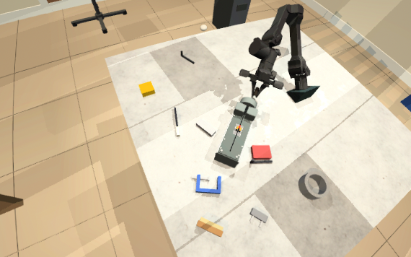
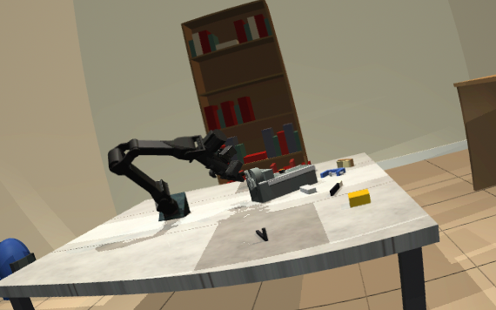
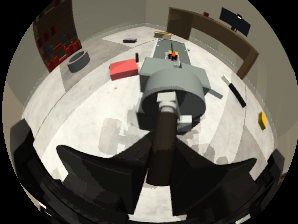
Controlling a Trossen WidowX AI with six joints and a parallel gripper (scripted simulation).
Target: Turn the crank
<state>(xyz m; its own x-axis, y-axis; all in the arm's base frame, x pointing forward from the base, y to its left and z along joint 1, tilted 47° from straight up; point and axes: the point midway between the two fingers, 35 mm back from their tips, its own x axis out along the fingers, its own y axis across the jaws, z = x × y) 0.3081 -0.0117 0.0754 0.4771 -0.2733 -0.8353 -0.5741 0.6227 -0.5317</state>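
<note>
Right now my gripper tip is 3 cm below the crank handle, 1 cm to the left of it and 1 cm past it. The rest, counted from my gripper tip: grey block 22 cm ahead, 8 cm below, 2 cm to the right; then red pointer 14 cm ahead, 8 cm to the left, 1 cm below; then red block 20 cm to the left, 9 cm ahead, 8 cm below.
</note>
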